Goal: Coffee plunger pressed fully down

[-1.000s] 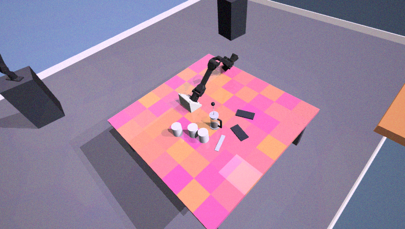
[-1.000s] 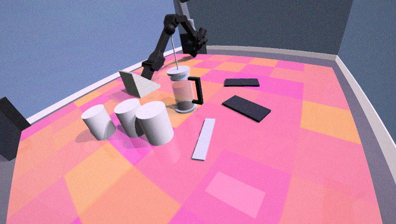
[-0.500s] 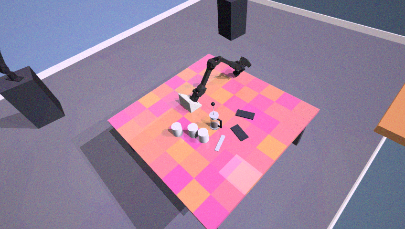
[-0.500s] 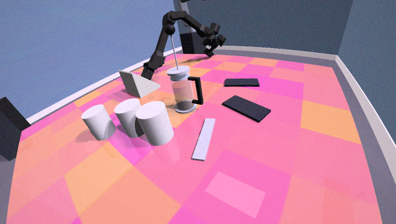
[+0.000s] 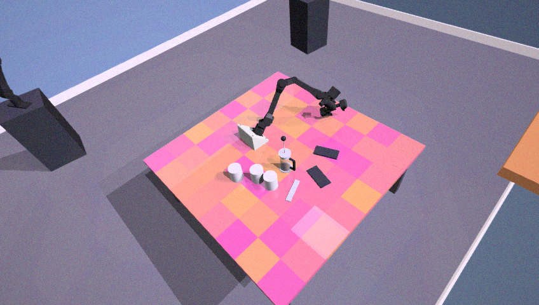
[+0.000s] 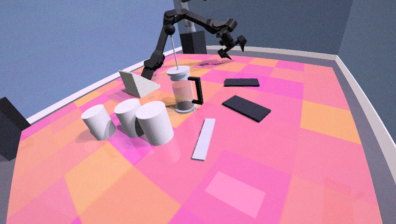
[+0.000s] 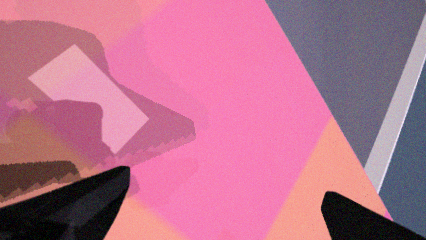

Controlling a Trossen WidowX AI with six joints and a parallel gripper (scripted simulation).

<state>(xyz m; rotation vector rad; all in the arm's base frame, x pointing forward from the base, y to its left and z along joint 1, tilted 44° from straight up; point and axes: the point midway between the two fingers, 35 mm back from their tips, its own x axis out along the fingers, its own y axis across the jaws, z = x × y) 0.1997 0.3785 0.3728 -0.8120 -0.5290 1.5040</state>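
The coffee press is 14 cm ahead of my gripper tip, 56 cm to the right of it and 9 cm above it.
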